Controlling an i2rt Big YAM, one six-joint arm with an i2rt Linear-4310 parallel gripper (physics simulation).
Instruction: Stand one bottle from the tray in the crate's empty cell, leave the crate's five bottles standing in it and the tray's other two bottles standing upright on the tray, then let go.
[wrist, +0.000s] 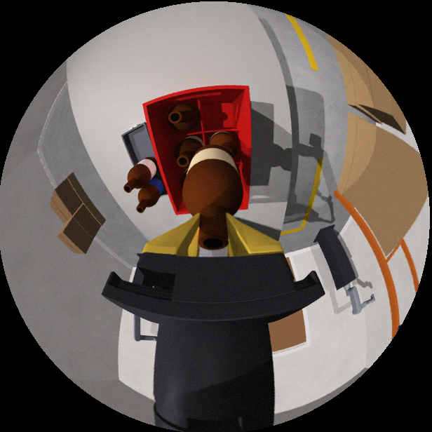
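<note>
My gripper (212, 217) is shut on the neck of a brown bottle with a cream band (212, 187). The bottle hangs over the near part of the red crate (162, 160) and hides much of it. In the crate, one brown bottle (183, 118) stands in the far left cell, and two more bottles (188, 151) (223, 142) stand nearer. The far right cell shows no bottle. Whether the held bottle's base is inside the crate cannot be told. A white-banded bottle (141, 173) and a blue-banded bottle (149, 193) stand upright at the grey tray (143, 143), left of the crate.
The crate stands on a pale table top (175, 55). The table's edge and dark shadows lie to the right. Cardboard boxes (80, 215) show beyond the table at the left, and larger boxes (387, 170) stand at the right behind an orange rail (376, 242).
</note>
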